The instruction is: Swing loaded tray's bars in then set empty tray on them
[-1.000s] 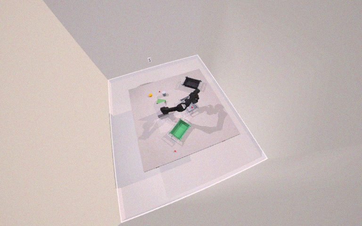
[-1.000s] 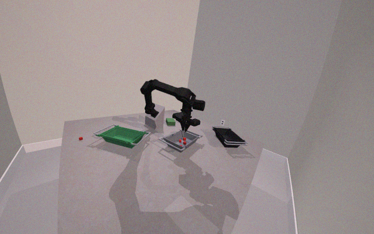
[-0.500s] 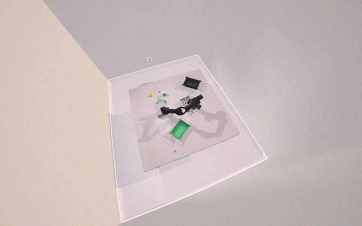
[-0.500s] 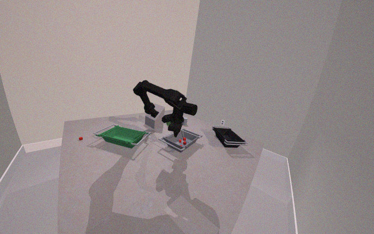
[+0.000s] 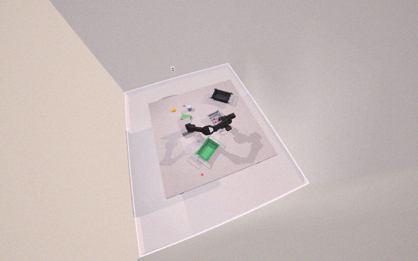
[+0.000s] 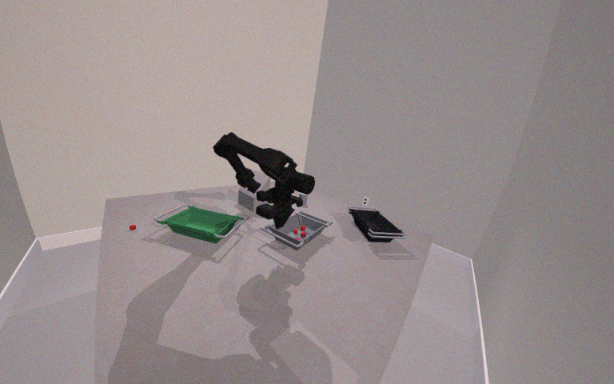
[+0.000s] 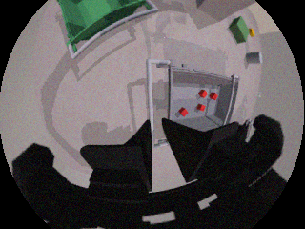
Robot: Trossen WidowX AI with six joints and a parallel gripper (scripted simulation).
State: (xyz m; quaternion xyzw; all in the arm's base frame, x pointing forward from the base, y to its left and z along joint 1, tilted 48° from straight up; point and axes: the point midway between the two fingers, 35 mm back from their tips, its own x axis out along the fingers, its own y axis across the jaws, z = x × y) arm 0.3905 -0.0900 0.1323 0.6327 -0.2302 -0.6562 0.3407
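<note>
Now: gripper tip 280 mm past the green tray, 170 mm to the left of it and 50 mm above it. From my gripper tip the other things lie so: green block 380 mm behind, 350 mm to the left, 80 mm below; then grey cylinder 290 mm behind, 470 mm to the left, 60 mm below; then red block 430 mm behind, 390 mm to the right, 90 mm below.
</note>
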